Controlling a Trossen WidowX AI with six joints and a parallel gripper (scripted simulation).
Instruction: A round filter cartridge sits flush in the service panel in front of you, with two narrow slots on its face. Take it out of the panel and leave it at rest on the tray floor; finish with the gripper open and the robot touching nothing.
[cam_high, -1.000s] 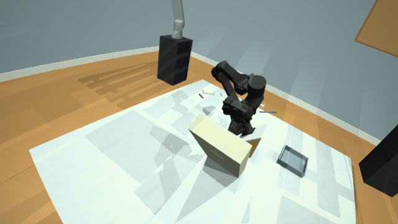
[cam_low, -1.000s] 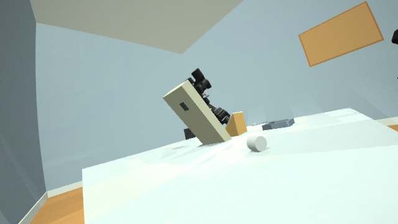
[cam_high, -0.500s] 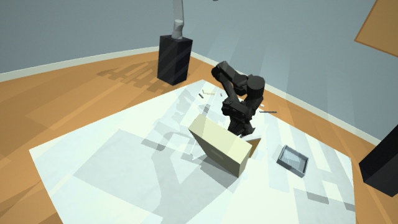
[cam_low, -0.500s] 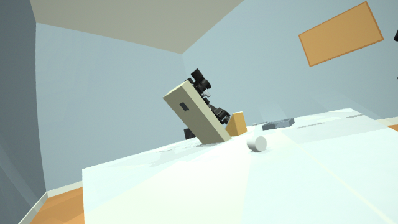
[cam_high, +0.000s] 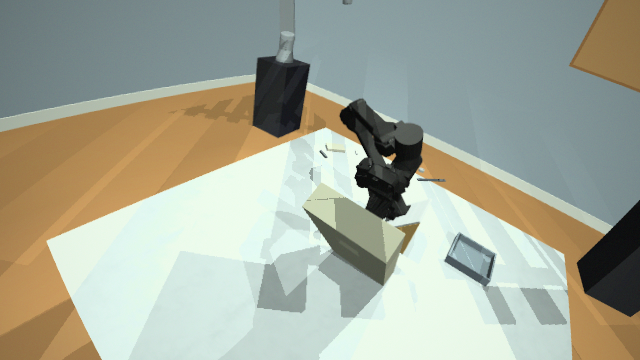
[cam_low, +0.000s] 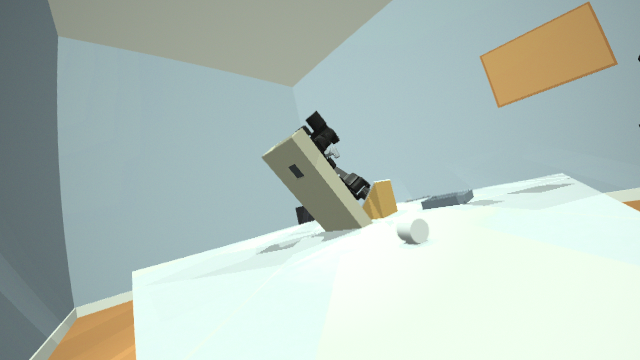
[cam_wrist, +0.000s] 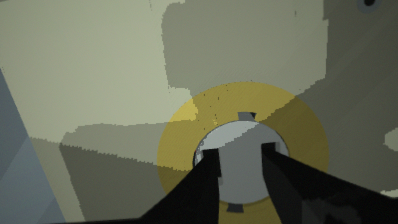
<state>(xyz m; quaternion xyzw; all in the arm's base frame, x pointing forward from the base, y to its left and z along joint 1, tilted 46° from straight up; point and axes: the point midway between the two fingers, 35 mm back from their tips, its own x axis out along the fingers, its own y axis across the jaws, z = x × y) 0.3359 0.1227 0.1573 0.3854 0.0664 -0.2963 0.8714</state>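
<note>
My gripper tip is 1 cm short of the round filter cartridge and 1 cm above it. Round my gripper tip: beige service panel (4 cm behind, 8 cm below); then grey tray (40 cm behind, 32 cm to the left, 25 cm below).
</note>
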